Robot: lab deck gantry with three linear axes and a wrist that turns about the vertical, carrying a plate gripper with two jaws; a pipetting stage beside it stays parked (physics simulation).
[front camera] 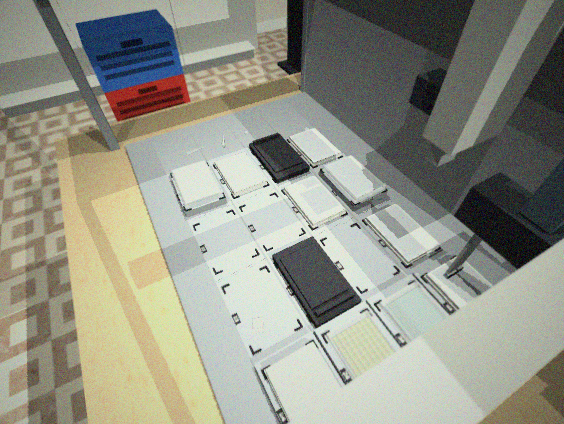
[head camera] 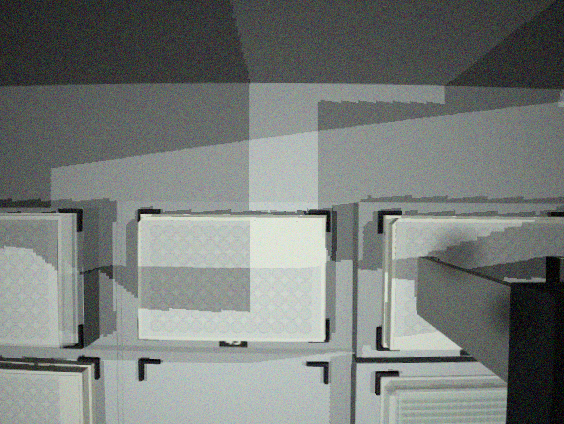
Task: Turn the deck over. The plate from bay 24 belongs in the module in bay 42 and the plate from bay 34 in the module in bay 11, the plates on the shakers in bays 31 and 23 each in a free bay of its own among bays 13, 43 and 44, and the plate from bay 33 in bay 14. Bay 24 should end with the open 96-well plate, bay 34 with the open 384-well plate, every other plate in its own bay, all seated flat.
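Places are measured from the robot's base along level axes (x down, y back, z left), in centimetres.
Pixels of known places: gripper, fingertip midpoint: (front camera: 471, 291) (head camera: 489, 284); robot's base, link origin: (front camera: 173, 180).
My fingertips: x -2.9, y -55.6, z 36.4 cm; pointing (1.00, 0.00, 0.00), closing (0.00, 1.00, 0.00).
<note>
For each thing: its middle in the pictures, then the offset to it from my fingertips. "*": a spot on its surface instead.
- bay 44 plate, body centre: (head camera: 482, 282) (front camera: 469, 293) dx +0.7, dy +0.0, dz +0.0 cm
- bay 43 plate, body centre: (head camera: 232, 277) (front camera: 400, 232) dx +2.2, dy +16.4, dz +0.0 cm
- bay 42, surface spot: (head camera: 30, 280) * dx -0.5, dy +28.7, dz +0.1 cm
- bay 11, surface spot: (front camera: 197, 182) * dx -0.5, dy +48.2, dz -32.0 cm
- bay 31, body centre: (front camera: 278, 155) dx +1.3, dy +49.6, dz -10.6 cm
- bay 23, body centre: (front camera: 314, 276) dx +1.3, dy +16.0, dz -21.3 cm
- yellow gridded plate, body centre: (front camera: 371, 357) dx +0.7, dy +0.0, dz -21.4 cm
- pale green plate, body centre: (front camera: 424, 323) dx +0.7, dy +0.0, dz -10.7 cm
- white plate, body centre: (front camera: 311, 396) dx +0.7, dy +0.0, dz -32.1 cm
- bay 41, surface spot: (front camera: 314, 145) * dx +1.4, dy +48.6, dz -0.3 cm
- bay 32, surface spot: (head camera: 30, 400) (front camera: 327, 201) * dx +1.4, dy +30.3, dz -8.7 cm
- bay 21, surface spot: (front camera: 241, 172) * dx +1.4, dy +48.4, dz -21.3 cm
My gripper (front camera: 475, 290) (head camera: 487, 280) is open above the bay 44 plate (front camera: 461, 282) (head camera: 402, 320); one jaw shows and the far jaw is mostly hidden. The bay 43 plate (front camera: 402, 232) (head camera: 285, 290) lies flat. White plates sit on the modules in bay 42 (front camera: 350, 175) (head camera: 30, 280) and bay 11 (front camera: 197, 182). The shakers in bay 31 (front camera: 279, 156) and bay 23 (front camera: 316, 280) show dark, bare tops. A yellow gridded plate (front camera: 362, 342) is in bay 24, a pale green plate (front camera: 412, 307) (head camera: 450, 400) in bay 34, a white plate (front camera: 302, 377) in bay 14.
Other white plates stand in bay 41 (front camera: 314, 145), bay 32 (front camera: 314, 200) (head camera: 30, 400) and bay 21 (front camera: 241, 172). Bays 12, 13, 22 and 33 hold no plate. A pale beam (front camera: 500, 325) covers the lower right of the front view. The parked pipetting stage (front camera: 465, 85) hangs behind the deck.
</note>
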